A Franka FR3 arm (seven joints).
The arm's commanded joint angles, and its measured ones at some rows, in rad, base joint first. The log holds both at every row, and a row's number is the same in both.
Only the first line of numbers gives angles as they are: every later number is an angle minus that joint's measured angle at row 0.
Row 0, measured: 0.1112, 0.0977, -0.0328, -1.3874, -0.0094, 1.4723, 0.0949
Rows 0 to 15, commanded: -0.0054, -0.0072, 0.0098, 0.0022, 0.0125, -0.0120, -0.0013; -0.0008, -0.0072, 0.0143, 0.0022, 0.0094, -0.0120, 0.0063; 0.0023, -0.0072, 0.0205, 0.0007, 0.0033, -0.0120, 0.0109; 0.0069, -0.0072, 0.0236, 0.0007, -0.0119, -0.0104, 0.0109; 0.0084, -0.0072, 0.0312, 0.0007, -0.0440, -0.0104, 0.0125; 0.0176, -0.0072, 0.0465, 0.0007, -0.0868, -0.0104, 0.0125; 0.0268, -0.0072, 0.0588, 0.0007, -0.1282, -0.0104, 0.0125; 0.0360, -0.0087, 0.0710, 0.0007, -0.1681, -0.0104, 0.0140; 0.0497, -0.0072, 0.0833, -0.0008, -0.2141, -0.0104, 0.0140; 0.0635, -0.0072, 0.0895, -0.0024, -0.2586, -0.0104, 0.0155; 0.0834, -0.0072, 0.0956, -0.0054, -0.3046, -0.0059, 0.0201; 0.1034, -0.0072, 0.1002, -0.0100, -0.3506, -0.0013, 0.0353; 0.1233, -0.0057, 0.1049, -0.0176, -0.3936, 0.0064, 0.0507; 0.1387, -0.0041, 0.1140, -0.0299, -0.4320, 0.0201, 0.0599; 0.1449, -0.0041, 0.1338, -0.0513, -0.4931, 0.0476, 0.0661; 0.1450, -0.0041, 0.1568, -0.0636, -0.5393, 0.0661, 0.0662
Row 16, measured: 0.1341, 0.0015, 0.1151, -0.0108, -0.4148, 0.0065, 0.0381
